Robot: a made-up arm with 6 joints.
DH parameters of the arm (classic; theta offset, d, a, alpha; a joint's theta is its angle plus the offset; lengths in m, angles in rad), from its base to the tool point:
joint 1: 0 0.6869 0.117 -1.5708
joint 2: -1.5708 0 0.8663 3.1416
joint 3: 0 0 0.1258 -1.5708
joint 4: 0 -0.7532 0 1.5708
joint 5: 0 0 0 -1.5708
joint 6: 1.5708 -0.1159 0 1.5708
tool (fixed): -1.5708 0 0 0
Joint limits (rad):
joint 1: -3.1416..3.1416
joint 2: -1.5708..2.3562
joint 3: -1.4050..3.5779
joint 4: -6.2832..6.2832
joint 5: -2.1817..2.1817
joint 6: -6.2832..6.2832
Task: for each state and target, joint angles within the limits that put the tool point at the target. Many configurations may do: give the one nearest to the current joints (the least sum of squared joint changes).
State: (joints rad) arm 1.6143 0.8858 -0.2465 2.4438 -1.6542 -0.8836
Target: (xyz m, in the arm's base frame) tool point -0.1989 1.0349 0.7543
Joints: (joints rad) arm 1.8329 0.6242 -0.6340 2.4166 -1.7168 -0.8836
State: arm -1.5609 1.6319 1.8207 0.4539 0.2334 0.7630
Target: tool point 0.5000 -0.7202 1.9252
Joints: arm -0.9851 1.1397 2.5550 0.4646 0.3654 0.7630
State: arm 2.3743 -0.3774 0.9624 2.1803 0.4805 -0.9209
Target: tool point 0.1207 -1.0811 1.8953
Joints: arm 1.7287 -0.9258 1.1762 2.1509 0.5518 -0.9209
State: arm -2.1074 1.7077 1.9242 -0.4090 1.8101 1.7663
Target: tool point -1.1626 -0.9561 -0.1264
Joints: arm -2.4208 2.2616 1.6103 -0.4454 1.7648 1.7663
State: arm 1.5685 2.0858 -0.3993 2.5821 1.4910 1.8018
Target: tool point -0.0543 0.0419 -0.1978
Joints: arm 1.5589 2.3227 -0.4587 2.6457 1.4579 1.8018
